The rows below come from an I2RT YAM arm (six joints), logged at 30 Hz.
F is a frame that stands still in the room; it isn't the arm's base.
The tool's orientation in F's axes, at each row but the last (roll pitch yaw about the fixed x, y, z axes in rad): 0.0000 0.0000 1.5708; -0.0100 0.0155 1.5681; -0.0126 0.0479 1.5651; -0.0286 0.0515 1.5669; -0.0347 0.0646 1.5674; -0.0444 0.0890 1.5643; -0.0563 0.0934 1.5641; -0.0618 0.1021 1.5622; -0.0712 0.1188 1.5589
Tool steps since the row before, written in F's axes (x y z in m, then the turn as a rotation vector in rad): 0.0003 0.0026 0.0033 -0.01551 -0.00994 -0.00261; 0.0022 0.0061 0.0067 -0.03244 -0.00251 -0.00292; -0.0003 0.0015 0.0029 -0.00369 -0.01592 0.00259; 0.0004 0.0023 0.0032 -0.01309 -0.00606 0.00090; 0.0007 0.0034 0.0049 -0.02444 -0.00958 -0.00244; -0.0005 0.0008 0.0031 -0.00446 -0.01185 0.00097; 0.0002 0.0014 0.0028 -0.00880 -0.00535 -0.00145; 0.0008 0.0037 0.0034 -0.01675 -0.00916 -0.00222; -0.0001 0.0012 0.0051 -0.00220 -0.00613 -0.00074
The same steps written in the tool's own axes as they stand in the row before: 0.0026 -0.0003 0.0033 -0.00994 0.01551 -0.00261; 0.0060 -0.0023 0.0068 -0.00255 0.03246 -0.00264; 0.0014 0.0003 0.0030 -0.01605 0.00358 0.00187; 0.0021 -0.0005 0.0033 -0.00615 0.01304 0.00096; 0.0031 -0.0009 0.0051 -0.00949 0.02450 -0.00221; 0.0005 0.0004 0.0032 -0.01192 0.00438 0.00010; 0.0011 -0.0004 0.0029 -0.00525 0.00886 -0.00145; 0.0033 -0.0010 0.0037 -0.00903 0.01683 -0.00212; 0.0006 -0.0003 0.0052 -0.00602 0.00223 -0.00131
